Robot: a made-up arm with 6 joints.
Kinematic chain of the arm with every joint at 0, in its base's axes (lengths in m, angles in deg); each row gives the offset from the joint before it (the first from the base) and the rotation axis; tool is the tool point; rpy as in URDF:
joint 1: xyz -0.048 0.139 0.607 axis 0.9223 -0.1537 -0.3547
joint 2: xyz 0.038 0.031 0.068 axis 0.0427 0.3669 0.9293
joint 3: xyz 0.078 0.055 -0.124 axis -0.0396 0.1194 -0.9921
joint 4: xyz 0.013 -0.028 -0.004 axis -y
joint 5: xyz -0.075 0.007 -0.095 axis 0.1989 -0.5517 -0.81
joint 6: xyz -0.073 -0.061 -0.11 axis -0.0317 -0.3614 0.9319
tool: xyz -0.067 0.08 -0.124 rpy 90 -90 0
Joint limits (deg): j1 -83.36..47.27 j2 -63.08..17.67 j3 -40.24..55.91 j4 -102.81..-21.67 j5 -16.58..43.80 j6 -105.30..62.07
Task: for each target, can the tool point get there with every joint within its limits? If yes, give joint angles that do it. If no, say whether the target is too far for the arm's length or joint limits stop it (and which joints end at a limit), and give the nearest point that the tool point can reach.
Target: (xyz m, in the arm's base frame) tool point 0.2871 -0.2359 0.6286
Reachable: no: joint limits stop it (at a limit: joint 1, joint 2, joint 3, joint 4, joint 5, joint 6) | nearest point 0.1234 -0.2319 0.5070 | short by 0.204 m
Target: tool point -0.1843 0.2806 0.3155
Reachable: yes | joints -2.77 -29.64 -3.92 -35.53 11.17 28.82
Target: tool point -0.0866 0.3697 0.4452
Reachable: yes | joints 25.70 -23.95 -18.09 -54.47 31.77 -58.93
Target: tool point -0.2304 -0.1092 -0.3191
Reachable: no: too far | nearest point -0.1173 0.0176 0.1581 | short by 0.507 m
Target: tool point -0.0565 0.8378 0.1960
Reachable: no: too far | nearest point -0.0379 0.5354 0.3666 | short by 0.348 m
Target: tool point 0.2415 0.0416 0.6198
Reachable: no: joint limits stop it (at a limit: joint 1, joint 2, joint 3, joint 5) | nearest point 0.3172 0.1838 0.7263 | short by 0.193 m
